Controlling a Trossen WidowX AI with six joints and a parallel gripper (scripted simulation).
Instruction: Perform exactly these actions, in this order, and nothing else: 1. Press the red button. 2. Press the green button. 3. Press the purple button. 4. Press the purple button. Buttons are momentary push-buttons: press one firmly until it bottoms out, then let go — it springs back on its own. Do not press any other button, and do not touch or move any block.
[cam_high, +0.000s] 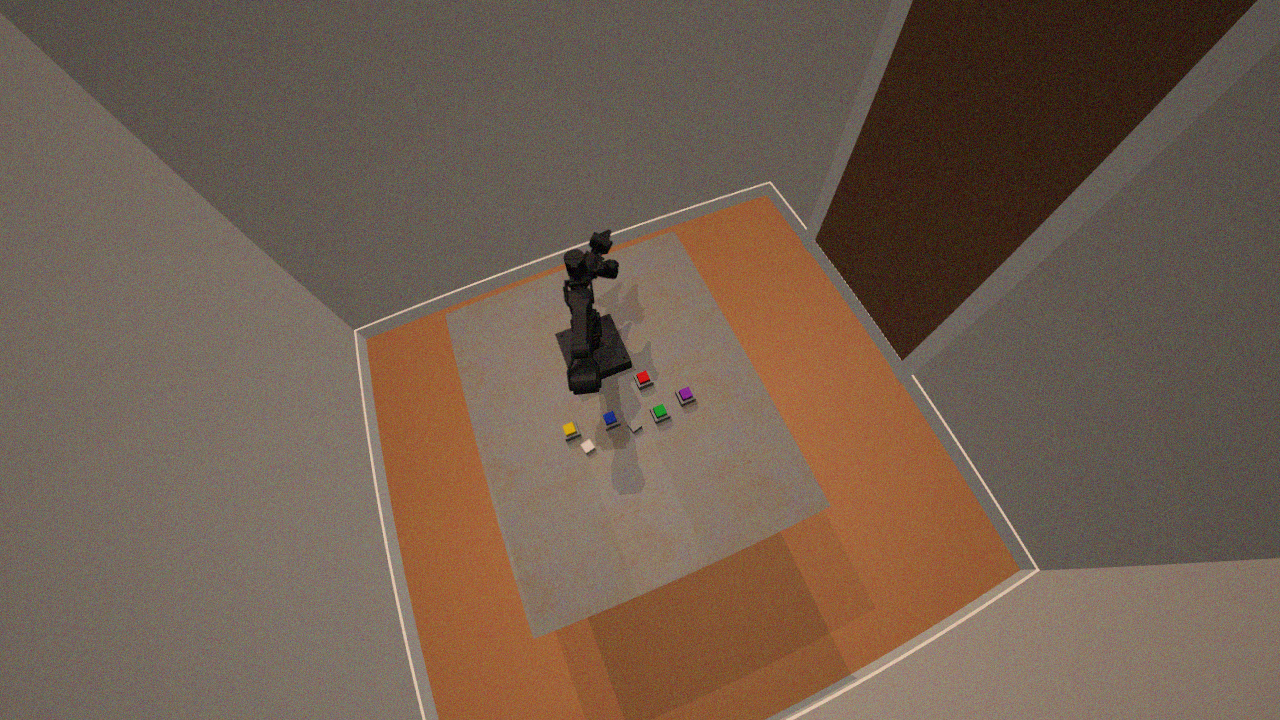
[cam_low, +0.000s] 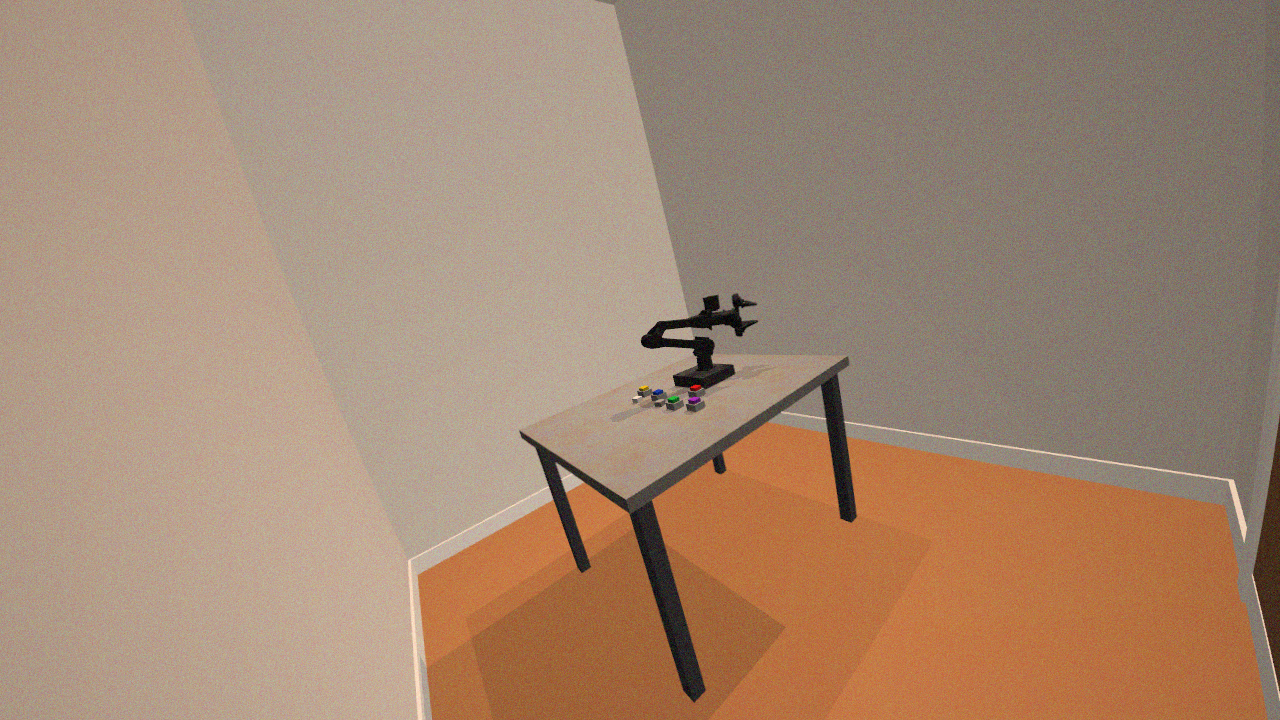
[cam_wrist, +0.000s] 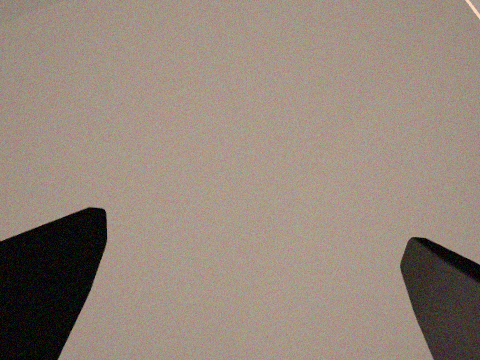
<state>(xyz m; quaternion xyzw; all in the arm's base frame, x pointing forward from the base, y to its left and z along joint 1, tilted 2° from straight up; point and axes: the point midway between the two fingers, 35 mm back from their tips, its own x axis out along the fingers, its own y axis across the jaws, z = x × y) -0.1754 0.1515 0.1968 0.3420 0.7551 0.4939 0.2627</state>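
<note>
Now: gripper tip 390 mm short of the red button, 200 mm above it and 90 mm to the left of it. The rest, counted from my gripper tip: blue button: 460 mm ahead, 240 mm to the right, 200 mm below; purple button: 500 mm ahead, 200 mm below, 10 mm to the right; green button: 510 mm ahead, 200 mm below, 100 mm to the right.
</note>
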